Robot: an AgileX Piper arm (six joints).
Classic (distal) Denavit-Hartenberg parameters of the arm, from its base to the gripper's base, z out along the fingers. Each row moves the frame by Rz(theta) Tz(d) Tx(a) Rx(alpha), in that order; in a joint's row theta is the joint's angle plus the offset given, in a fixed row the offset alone. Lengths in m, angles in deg.
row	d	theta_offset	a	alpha
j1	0.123	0	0	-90
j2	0	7.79	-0.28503	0
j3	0	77.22	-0.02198	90
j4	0.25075	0	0	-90
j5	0	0	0	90
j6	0.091	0	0	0
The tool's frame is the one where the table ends.
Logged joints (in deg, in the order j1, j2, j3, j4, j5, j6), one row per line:
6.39 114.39 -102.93 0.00 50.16 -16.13
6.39 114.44 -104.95 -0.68 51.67 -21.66
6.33 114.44 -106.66 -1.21 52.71 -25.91
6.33 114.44 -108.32 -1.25 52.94 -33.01
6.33 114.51 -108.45 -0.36 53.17 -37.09
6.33 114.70 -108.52 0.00 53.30 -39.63
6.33 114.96 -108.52 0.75 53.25 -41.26
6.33 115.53 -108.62 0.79 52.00 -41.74
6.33 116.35 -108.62 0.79 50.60 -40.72
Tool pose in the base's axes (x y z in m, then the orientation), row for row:
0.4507 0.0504 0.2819 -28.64 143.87 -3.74
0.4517 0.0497 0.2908 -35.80 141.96 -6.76
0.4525 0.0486 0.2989 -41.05 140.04 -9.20
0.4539 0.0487 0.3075 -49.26 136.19 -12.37
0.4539 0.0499 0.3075 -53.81 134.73 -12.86
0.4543 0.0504 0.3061 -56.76 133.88 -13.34
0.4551 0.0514 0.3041 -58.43 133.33 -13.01
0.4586 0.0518 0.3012 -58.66 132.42 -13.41
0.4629 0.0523 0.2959 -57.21 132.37 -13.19
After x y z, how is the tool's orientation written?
As a rotation vector, in degrees.
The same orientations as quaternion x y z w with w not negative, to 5 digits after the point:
-0.18701 0.93943 -0.02442 0.28618
-0.23394 0.92766 -0.04417 0.28769
-0.26863 0.91641 -0.06020 0.29052
-0.32353 0.89446 -0.08124 0.29777
-0.35298 0.88379 -0.08436 0.29532
-0.37174 0.87682 -0.08737 0.29216
-0.38248 0.87276 -0.08516 0.29111
-0.38511 0.86935 -0.08804 0.29695
-0.37659 0.87134 -0.08683 0.30232

